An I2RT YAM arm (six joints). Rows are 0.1 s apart.
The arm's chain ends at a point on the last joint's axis. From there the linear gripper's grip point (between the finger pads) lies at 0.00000 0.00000 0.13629 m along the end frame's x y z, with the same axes.
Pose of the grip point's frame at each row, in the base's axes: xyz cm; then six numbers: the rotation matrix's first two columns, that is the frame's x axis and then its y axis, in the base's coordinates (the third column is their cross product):
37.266 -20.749 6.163 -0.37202 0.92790 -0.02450 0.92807 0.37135 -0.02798
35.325 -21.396 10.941 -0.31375 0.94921 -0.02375 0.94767 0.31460 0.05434
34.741 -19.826 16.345 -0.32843 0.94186 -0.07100 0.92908 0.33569 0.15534
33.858 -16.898 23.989 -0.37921 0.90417 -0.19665 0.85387 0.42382 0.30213
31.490 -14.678 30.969 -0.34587 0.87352 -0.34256 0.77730 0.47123 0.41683
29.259 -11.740 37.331 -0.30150 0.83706 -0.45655 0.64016 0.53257 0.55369
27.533 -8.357 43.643 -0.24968 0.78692 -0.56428 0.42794 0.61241 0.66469
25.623 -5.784 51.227 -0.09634 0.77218 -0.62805 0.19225 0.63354 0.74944
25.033 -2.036 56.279 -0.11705 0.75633 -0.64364 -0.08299 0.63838 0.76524
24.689 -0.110 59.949 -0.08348 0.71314 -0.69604 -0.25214 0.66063 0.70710
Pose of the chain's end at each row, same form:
37.496 -20.297 19.783 -0.37202 0.92790 -0.02450 0.92807 0.37135 -0.02798
34.520 -21.322 24.546 -0.31375 0.94921 -0.02375 0.94767 0.31460 0.05434
32.422 -19.622 29.774 -0.32843 0.94186 -0.07100 0.92908 0.33569 0.15534
28.999 -16.171 36.702 -0.37921 0.90417 -0.19665 0.85387 0.42382 0.30213
24.327 -13.014 42.444 -0.34587 0.87352 -0.34256 0.77730 0.47123 0.41683
19.629 -10.032 46.823 -0.30150 0.83706 -0.45655 0.64016 0.53257 0.55369
15.694 -7.328 50.317 -0.24968 0.78692 -0.56428 0.42794 0.61241 0.66469
12.313 -5.122 54.082 -0.09634 0.77218 -0.62805 0.19225 0.63354 0.74944
11.545 -3.985 56.442 -0.11705 0.75633 -0.64364 -0.08299 0.63838 0.76524
11.549 -3.306 58.250 -0.08348 0.71314 -0.69604 -0.25214 0.66063 0.70710

